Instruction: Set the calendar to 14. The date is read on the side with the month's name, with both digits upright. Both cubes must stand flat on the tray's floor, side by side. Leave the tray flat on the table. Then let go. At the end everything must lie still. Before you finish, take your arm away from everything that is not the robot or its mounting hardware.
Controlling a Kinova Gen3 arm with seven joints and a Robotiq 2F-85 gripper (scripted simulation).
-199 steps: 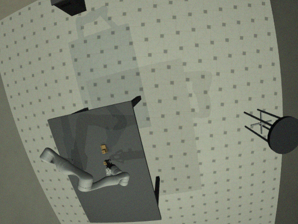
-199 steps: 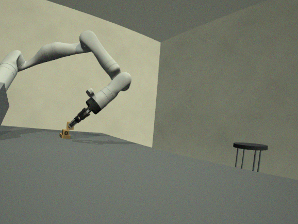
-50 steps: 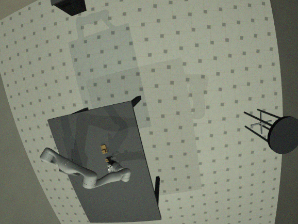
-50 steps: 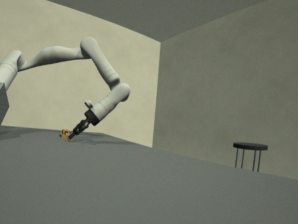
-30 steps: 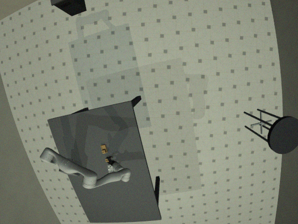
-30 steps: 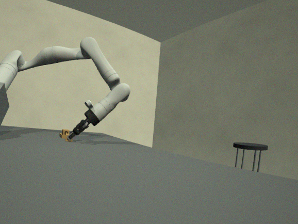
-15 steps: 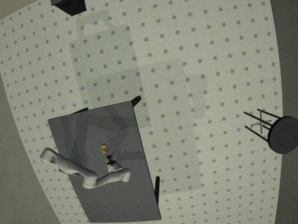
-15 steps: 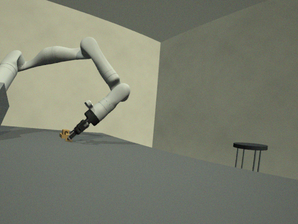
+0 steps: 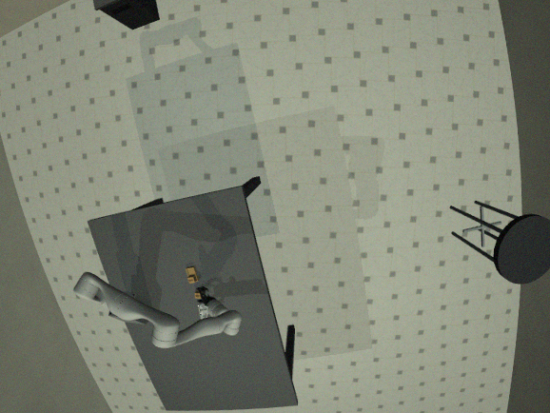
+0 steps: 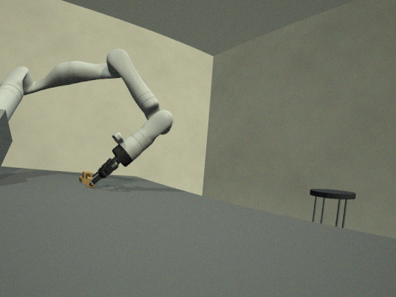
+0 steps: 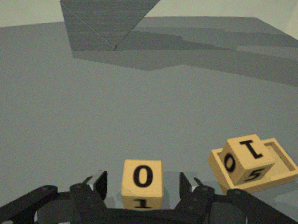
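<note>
Right now my hand is 10 mm past the number cube and 10 mm above it. Round my hand: wooden tray (10 mm behind, 110 mm to the left, 20 mm below).
</note>
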